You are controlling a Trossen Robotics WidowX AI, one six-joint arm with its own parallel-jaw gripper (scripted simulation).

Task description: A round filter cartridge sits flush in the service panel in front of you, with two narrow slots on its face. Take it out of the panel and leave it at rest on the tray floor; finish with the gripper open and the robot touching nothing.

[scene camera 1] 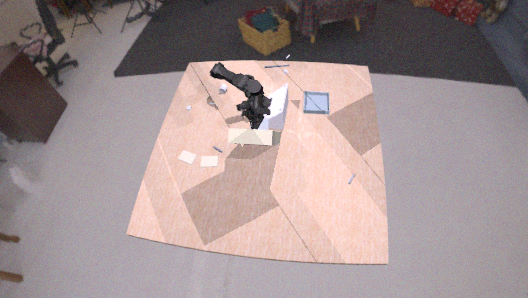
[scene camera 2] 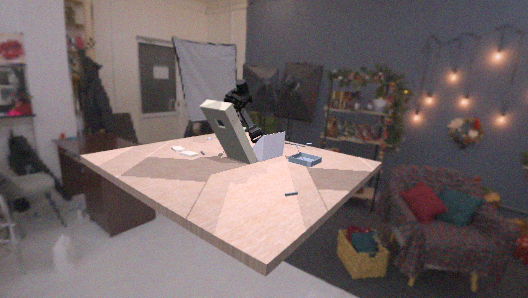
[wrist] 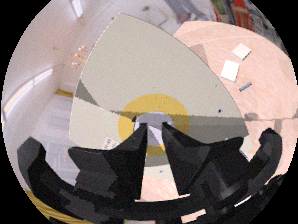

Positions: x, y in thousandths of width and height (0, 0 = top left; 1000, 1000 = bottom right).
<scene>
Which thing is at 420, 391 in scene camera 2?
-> A service panel.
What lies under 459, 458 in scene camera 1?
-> A service panel.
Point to a round filter cartridge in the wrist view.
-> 518, 533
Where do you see a service panel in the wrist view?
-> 455, 306
</scene>
